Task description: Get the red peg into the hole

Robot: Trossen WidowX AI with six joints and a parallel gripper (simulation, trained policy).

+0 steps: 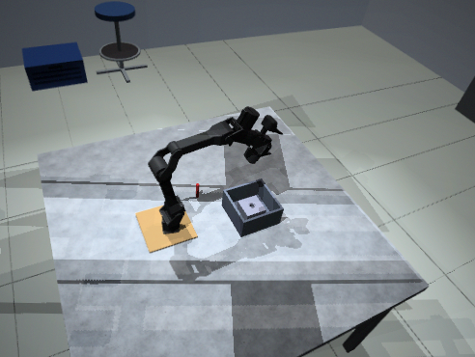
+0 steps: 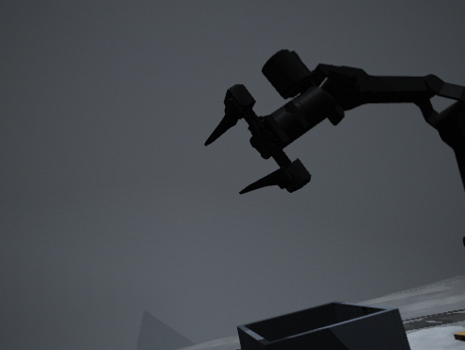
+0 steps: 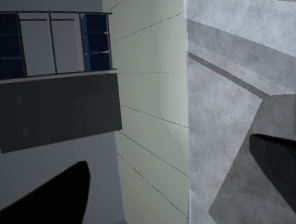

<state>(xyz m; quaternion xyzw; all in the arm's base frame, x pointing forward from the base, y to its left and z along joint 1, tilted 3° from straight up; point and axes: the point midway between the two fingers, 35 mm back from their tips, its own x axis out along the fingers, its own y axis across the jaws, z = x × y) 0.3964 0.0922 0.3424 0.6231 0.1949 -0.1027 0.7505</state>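
My gripper tip is 30 cm above the red peg, 29 cm past it and 8 cm to the right of it. Also, from my gripper tip: dark box (32 cm below, 8 cm behind, 6 cm to the right).
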